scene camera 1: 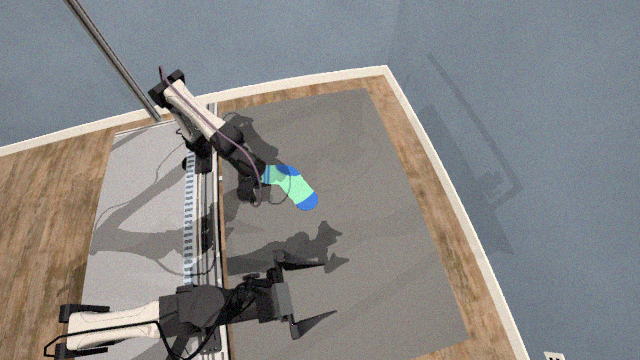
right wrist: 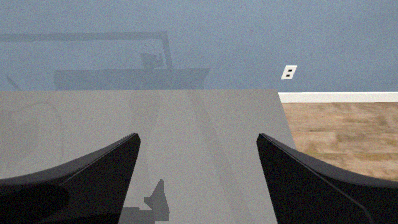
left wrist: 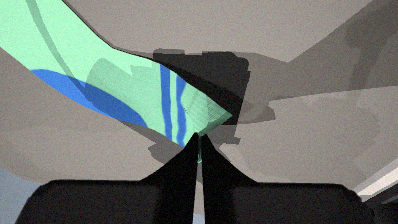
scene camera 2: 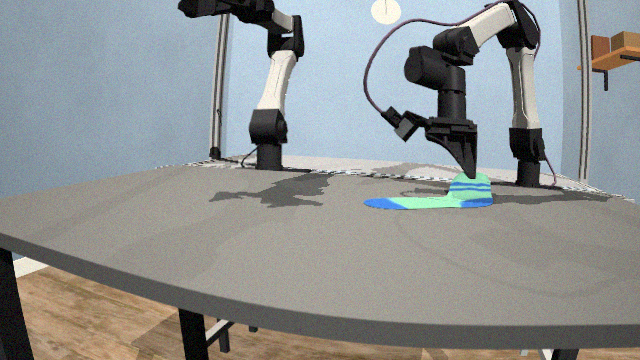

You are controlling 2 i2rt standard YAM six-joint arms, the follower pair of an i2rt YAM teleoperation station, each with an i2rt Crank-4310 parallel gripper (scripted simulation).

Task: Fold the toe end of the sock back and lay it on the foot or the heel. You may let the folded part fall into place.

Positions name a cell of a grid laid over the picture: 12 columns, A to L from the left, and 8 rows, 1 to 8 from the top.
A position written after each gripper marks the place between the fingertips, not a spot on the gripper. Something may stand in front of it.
In view: the left gripper (scene camera 2: I4), the right gripper (scene camera 1: G7) and a mint-green sock (scene camera 2: I5).
The mint-green sock shows as well in scene camera 1 (scene camera 1: F4) and in the left wrist view (left wrist: B2). The left gripper also shows in the left wrist view (left wrist: G5). The right gripper shows as well in the right wrist view (right wrist: F5).
